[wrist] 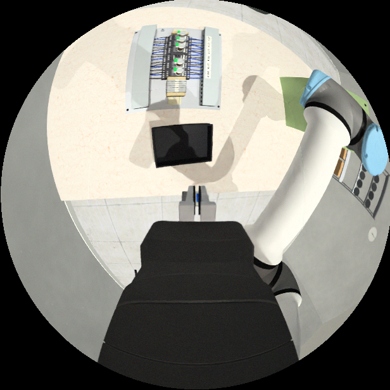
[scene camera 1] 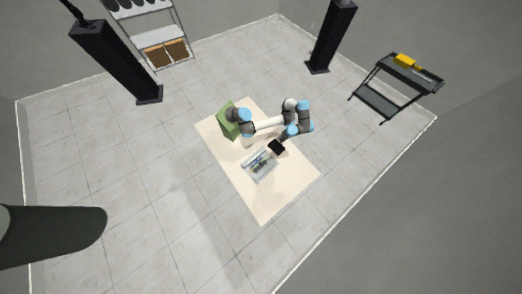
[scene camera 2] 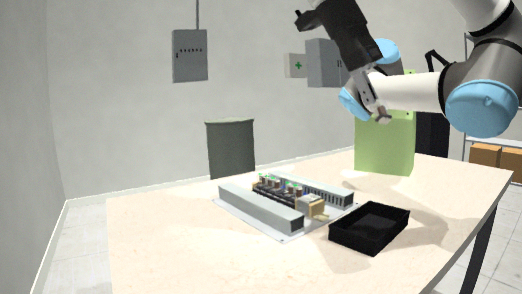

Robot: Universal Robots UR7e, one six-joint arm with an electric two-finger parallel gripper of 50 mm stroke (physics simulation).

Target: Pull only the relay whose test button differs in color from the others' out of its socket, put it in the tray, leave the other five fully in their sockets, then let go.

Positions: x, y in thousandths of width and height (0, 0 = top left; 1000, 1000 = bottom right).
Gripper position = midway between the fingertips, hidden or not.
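Visible: my gripper (scene camera 2: 714, 352). In the wrist view, the gripper (wrist: 504, 499) appears again, together with a grey mounting plate (wrist: 404, 253).
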